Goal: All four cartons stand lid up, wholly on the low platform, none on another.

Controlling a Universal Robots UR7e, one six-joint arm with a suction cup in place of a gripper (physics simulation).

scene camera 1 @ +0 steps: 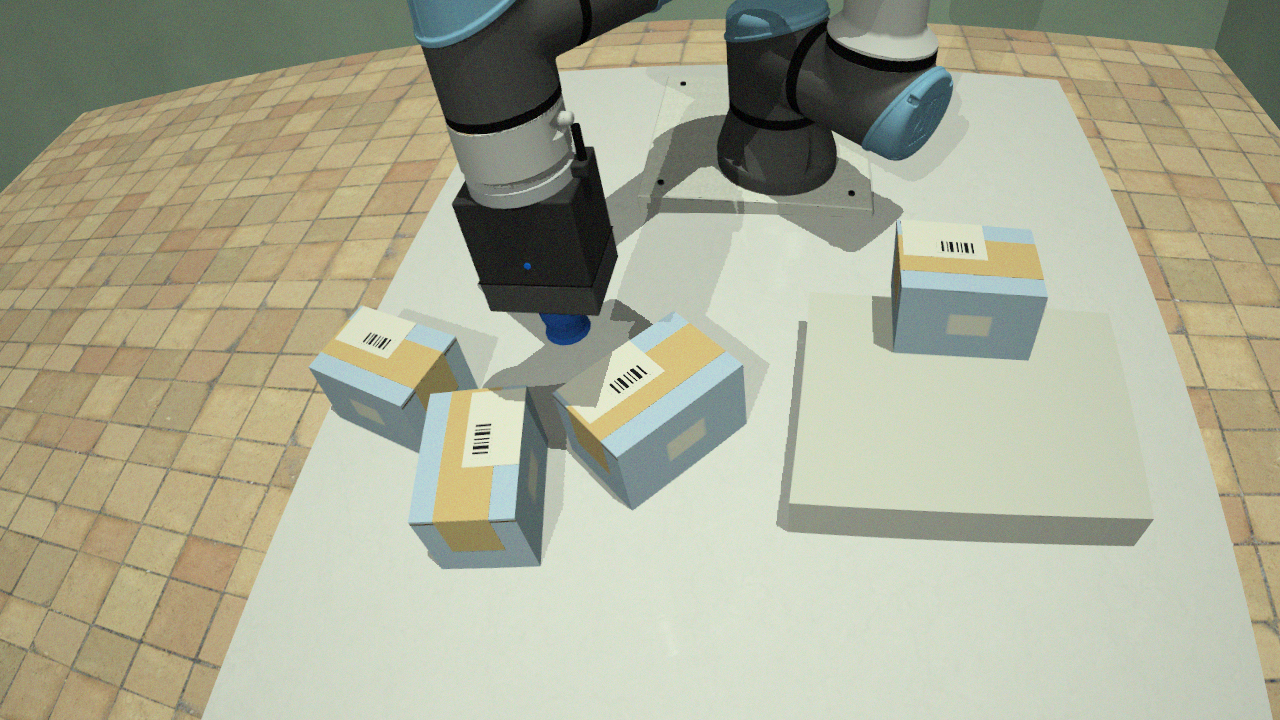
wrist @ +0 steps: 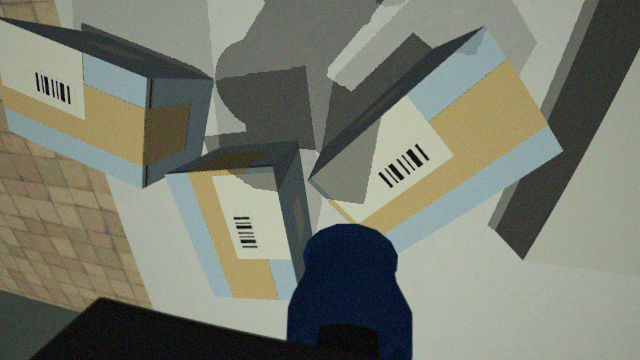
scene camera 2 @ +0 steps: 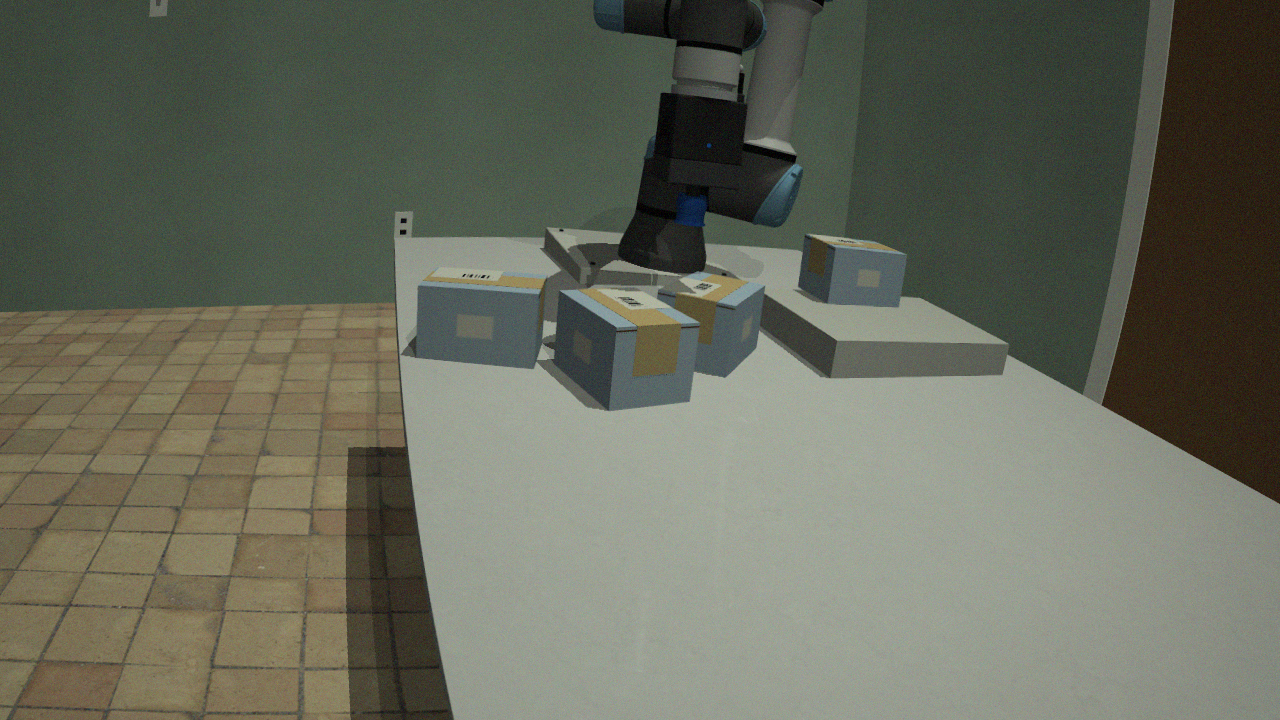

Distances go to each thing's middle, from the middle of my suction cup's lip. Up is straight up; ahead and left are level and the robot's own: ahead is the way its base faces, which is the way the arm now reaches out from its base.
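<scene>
Low platform [scene camera 1: 890, 445]: 340 mm to the left of my suction cup, 150 mm below, 40 mm behind.
</scene>
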